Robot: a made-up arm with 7 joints. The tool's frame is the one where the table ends. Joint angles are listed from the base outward.
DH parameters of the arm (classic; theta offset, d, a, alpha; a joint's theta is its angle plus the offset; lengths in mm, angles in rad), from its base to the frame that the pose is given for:
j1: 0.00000 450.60 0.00 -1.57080
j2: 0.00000 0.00 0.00 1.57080
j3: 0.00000 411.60 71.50 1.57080
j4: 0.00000 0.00 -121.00 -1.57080
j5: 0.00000 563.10 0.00 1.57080
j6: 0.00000 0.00 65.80 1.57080
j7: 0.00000 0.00 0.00 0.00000
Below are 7 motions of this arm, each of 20 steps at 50 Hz.
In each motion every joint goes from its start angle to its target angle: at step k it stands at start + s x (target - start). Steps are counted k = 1, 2, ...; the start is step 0. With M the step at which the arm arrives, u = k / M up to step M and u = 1 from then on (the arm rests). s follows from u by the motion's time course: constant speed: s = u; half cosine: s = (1 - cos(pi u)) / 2; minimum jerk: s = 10 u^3 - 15 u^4 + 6 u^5.
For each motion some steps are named. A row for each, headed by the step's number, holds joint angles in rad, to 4 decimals.
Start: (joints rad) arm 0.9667 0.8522 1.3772 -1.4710 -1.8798 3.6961 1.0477
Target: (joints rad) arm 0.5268 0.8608 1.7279 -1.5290 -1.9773 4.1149 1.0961
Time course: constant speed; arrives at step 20
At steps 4, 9, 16, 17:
4: 0.8787 0.8539 1.4473 -1.4826 -1.8993 3.7799 1.0574
9: 0.7687 0.8561 1.5350 -1.4971 -1.9237 3.8846 1.0695
16: 0.6148 0.8591 1.6578 -1.5174 -1.9578 4.0311 1.0864
17: 0.5928 0.8595 1.6753 -1.5203 -1.9627 4.0521 1.0888

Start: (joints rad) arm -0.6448 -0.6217 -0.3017 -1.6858 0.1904 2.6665 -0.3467
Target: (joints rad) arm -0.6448 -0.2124 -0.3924 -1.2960 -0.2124 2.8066 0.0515
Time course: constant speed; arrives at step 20
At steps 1, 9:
1: -0.6448 -0.6012 -0.3062 -1.6663 0.1703 2.6735 -0.3268
9: -0.6448 -0.4375 -0.3425 -1.5104 0.0091 2.7295 -0.1675

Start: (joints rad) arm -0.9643 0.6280 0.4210 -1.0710 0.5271 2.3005 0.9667
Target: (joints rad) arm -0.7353 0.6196 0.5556 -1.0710 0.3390 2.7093 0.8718
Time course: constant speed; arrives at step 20
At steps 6, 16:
6: -0.8956 0.6255 0.4614 -1.0710 0.4707 2.4231 0.9382
16: -0.7811 0.6213 0.5287 -1.0710 0.3766 2.6275 0.8908

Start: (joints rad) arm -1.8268 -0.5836 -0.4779 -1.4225 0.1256 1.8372 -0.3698
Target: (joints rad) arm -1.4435 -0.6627 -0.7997 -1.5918 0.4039 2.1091 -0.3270
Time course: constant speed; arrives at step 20
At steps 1, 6, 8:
1: -1.8076 -0.5876 -0.4940 -1.4310 0.1395 1.8508 -0.3677
6: -1.7118 -0.6073 -0.5744 -1.4733 0.2091 1.9188 -0.3570
8: -1.6735 -0.6152 -0.6066 -1.4902 0.2369 1.9460 -0.3527

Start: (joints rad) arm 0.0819 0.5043 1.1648 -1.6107 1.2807 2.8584 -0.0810
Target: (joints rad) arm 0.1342 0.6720 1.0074 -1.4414 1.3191 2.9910 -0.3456
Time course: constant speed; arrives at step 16
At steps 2, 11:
2: 0.0884 0.5253 1.1451 -1.5895 1.2855 2.8750 -0.1141
11: 0.1179 0.6196 1.0566 -1.4943 1.3071 2.9496 -0.2629

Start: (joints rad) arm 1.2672 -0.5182 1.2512 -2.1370 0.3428 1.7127 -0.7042
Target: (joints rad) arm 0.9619 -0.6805 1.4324 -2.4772 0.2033 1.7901 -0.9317
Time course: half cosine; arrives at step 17
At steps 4, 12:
4: 1.2274 -0.5394 1.2748 -2.1814 0.3246 1.7228 -0.7339
12: 1.0226 -0.6483 1.3964 -2.4096 0.2310 1.7747 -0.8865

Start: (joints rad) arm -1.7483 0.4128 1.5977 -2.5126 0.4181 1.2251 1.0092
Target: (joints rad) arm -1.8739 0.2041 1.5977 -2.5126 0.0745 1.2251 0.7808
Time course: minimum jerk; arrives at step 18
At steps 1, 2, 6, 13, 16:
1: -1.7485 0.4125 1.5977 -2.5126 0.4176 1.2251 1.0088
2: -1.7497 0.4104 1.5977 -2.5126 0.4141 1.2251 1.0066
6: -1.7747 0.3690 1.5977 -2.5126 0.3460 1.2251 0.9613
13: -1.8570 0.2323 1.5977 -2.5126 0.1209 1.2251 0.8116
16: -1.8725 0.2065 1.5977 -2.5126 0.0785 1.2251 0.7834

